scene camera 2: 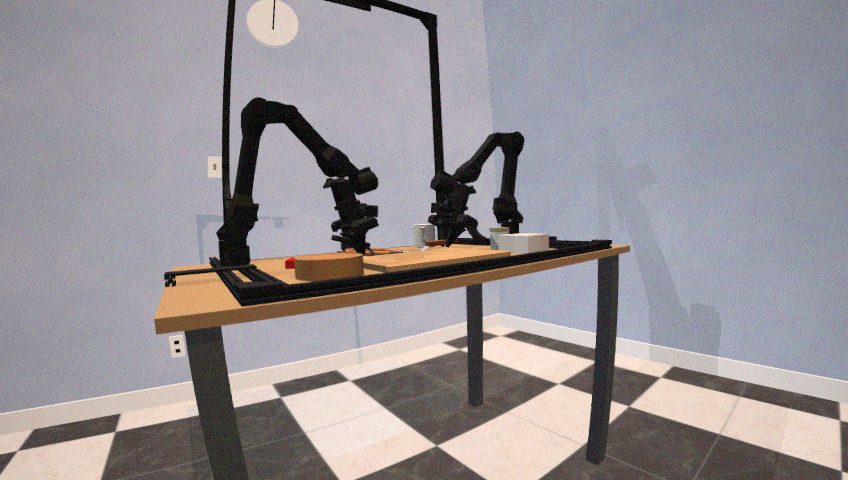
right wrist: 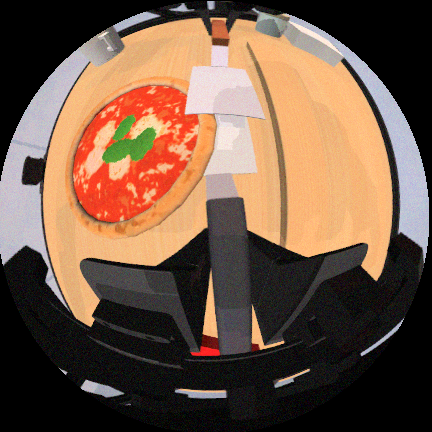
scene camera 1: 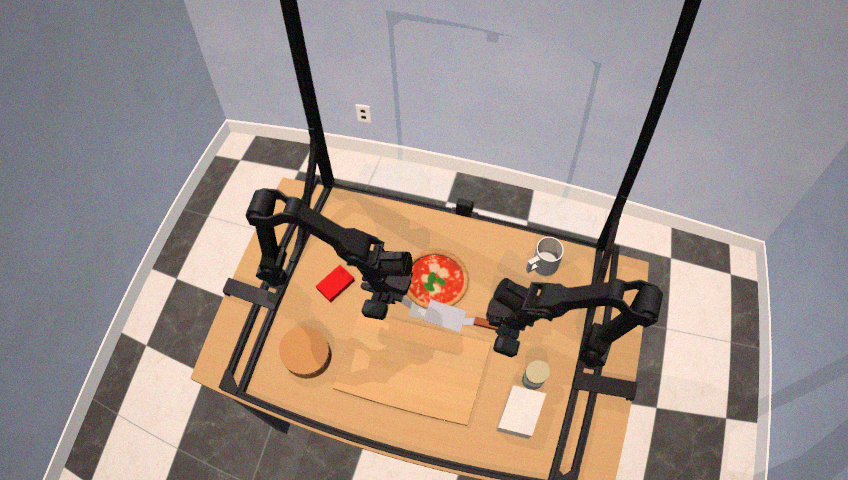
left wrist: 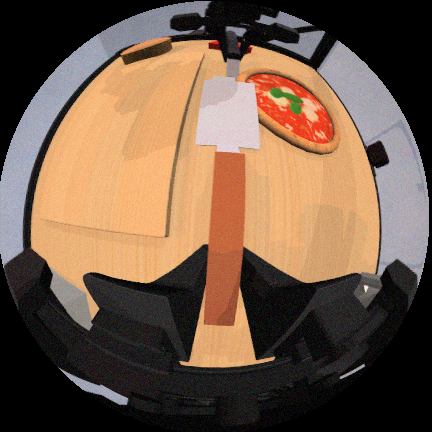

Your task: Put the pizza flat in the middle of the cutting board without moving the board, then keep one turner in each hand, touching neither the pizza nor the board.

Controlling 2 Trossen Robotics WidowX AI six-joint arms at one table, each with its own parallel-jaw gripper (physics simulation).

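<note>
The pizza (scene camera 1: 446, 279) (left wrist: 310, 117) (right wrist: 135, 165) lies flat on the table behind the cutting board (scene camera 1: 422, 383) (left wrist: 105, 185) (right wrist: 340, 190), off it. My left gripper (scene camera 1: 498, 325) (left wrist: 222, 250) is shut on the brown-handled turner (scene camera 1: 447, 315) (left wrist: 227, 195) (right wrist: 222, 87). My right gripper (scene camera 1: 397, 299) (right wrist: 222, 232) is shut on the dark-handled turner (scene camera 1: 418, 311) (right wrist: 227, 220). The two blades point at each other between pizza and board. The brown-handled turner's blade overlaps the other in view, above it. Both blades appear close to the pizza's front rim; whether they touch it is unclear.
A red block (scene camera 1: 335, 282) lies left of the right gripper. A round wooden block (scene camera 1: 304, 350) (scene camera 2: 329, 267) stands left of the board. A mug (scene camera 1: 553, 255) (scene camera 2: 423, 234) stands back right; a jar (scene camera 1: 536, 374) and white box (scene camera 1: 521, 410) (scene camera 2: 523, 243) stand right of the board.
</note>
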